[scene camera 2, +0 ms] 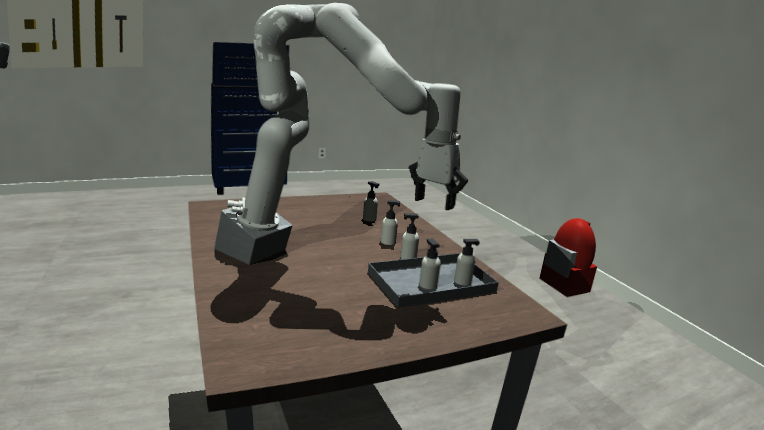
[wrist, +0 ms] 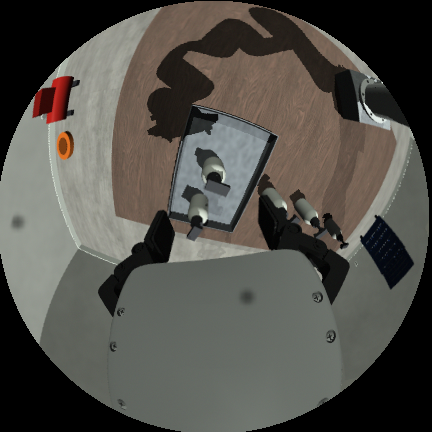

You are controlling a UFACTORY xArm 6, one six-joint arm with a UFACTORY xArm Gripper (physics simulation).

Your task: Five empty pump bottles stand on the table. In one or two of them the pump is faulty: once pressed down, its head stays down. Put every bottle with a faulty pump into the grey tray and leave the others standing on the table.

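Seen in the pictures: gripper, fingertip midpoint: [scene camera 2: 434, 204] [wrist: 213, 215]; arm's base, origin of the base link: [scene camera 2: 257, 217].
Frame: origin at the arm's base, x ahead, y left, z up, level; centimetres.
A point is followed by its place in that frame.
Observation:
Two pale bottles with dark pump heads stand upright in the grey tray [scene camera 2: 450, 298] @(y -39.3, x 42.6, z -10.6 cm) [wrist: 255, 187] @(y -19.3, x 41.5, z -8.0 cm): one [scene camera 2: 429, 273] @(y -32.7, x 39.3, z -6.2 cm) [wrist: 213, 167] @(y -31.2, x 38.8, z -2.9 cm) nearer the robot base, one [scene camera 2: 465, 269] @(y -33.4, x 50.1, z -6.0 cm) [wrist: 198, 206] @(y -31.6, x 48.9, z -4.1 cm) nearer the table's far edge. Three more stand on the table in a row beyond the tray: the nearest [scene camera 2: 409, 245] @(y -14.9, x 42.2, z -5.9 cm) [wrist: 274, 199] @(y -14.7, x 41.8, z -4.5 cm), partly behind the tray wall in the scene view, the middle one [scene camera 2: 389, 231] @(y -2.1, x 41.4, z -6.4 cm) [wrist: 305, 209] @(y -2.1, x 41.4, z -5.6 cm), and the farthest [scene camera 2: 369, 209] @(y 19.7, x 43.1, z -6.5 cm) [wrist: 332, 227] @(y 19.5, x 43.6, z -6.1 cm), in shadow. I cannot tell for certain whether any head is down. My gripper [scene camera 2: 435, 198] @(y -31.5, x 38.8, z 12.4 cm) [wrist: 213, 215] @(y -31.5, x 38.8, z 12.4 cm) is open and empty, well above the bottles.
The robot base [scene camera 2: 251, 237] @(y -8.8, x -3.0, z -2.4 cm) [wrist: 352, 97] @(y -4.9, x 4.4, z -4.0 cm) stands on the wooden table [scene camera 2: 320, 357] @(y -53.5, x 4.0, z -11.0 cm) [wrist: 145, 185] @(y -47.4, x 50.7, z -11.0 cm). A dark blue cabinet [scene camera 2: 229, 128] [wrist: 387, 252] stands beyond it. A red object [scene camera 2: 580, 243] is on the floor at the right in the scene view.

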